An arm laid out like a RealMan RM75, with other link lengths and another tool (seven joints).
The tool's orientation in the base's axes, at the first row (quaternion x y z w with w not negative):
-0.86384, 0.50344, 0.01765, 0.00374
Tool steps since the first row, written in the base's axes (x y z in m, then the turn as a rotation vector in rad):
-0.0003, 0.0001, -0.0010, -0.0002, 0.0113, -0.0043
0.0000, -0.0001, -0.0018, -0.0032, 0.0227, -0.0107
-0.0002, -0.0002, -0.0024, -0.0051, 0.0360, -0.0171
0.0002, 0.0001, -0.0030, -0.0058, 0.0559, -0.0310
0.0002, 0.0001, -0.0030, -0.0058, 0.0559, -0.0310
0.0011, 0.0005, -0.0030, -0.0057, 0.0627, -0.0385
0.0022, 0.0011, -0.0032, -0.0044, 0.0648, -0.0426
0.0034, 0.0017, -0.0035, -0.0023, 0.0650, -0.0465
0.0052, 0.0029, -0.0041, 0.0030, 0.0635, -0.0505
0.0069, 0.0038, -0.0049, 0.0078, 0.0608, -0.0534
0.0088, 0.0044, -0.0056, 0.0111, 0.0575, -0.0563
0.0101, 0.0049, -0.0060, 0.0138, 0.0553, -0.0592
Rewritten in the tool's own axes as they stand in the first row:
-0.0002, 0.0002, 0.0010, -0.0098, -0.0054, 0.0046
0.0001, 0.0000, 0.0018, -0.0210, -0.0085, 0.0113
0.0002, 0.0002, 0.0024, -0.0332, -0.0135, 0.0181
0.0001, -0.0003, 0.0030, -0.0504, -0.0229, 0.0325
0.0001, -0.0003, 0.0030, -0.0504, -0.0229, 0.0325
0.0002, -0.0012, 0.0030, -0.0560, -0.0264, 0.0401
0.0002, -0.0025, 0.0032, -0.0571, -0.0286, 0.0443
0.0003, -0.0038, 0.0034, -0.0561, -0.0306, 0.0481
0.0002, -0.0060, 0.0040, -0.0520, -0.0345, 0.0519
0.0003, -0.0079, 0.0048, -0.0472, -0.0374, 0.0546
0.0007, -0.0099, 0.0055, -0.0426, -0.0386, 0.0574
0.0009, -0.0113, 0.0058, -0.0393, -0.0399, 0.0601

